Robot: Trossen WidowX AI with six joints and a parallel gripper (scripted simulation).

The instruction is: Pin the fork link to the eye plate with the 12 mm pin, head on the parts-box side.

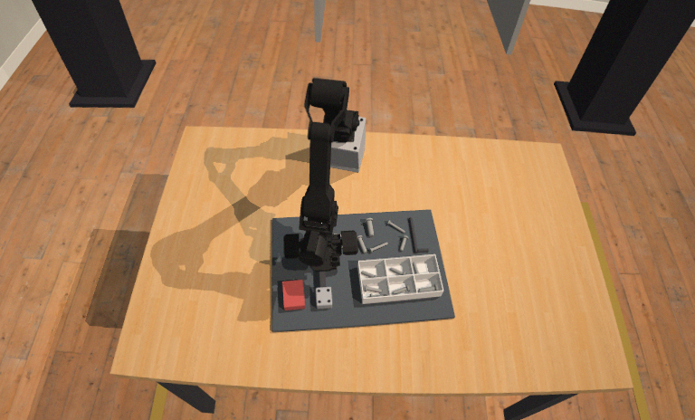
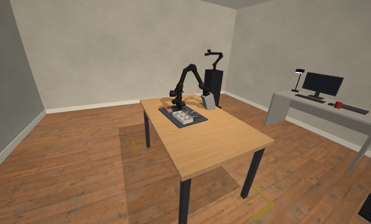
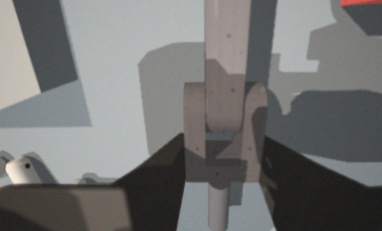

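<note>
Now: the dark eye plate bar 4 cm ahead of my hand and 3 cm below it. From my hand the other things lie so: pale pin: 5 cm behind, 11 cm to the left, 3 cm below; then light grey block: 11 cm ahead, 1 cm to the left, 2 cm below; then red block: 11 cm ahead, 6 cm to the right, 3 cm below.
</note>
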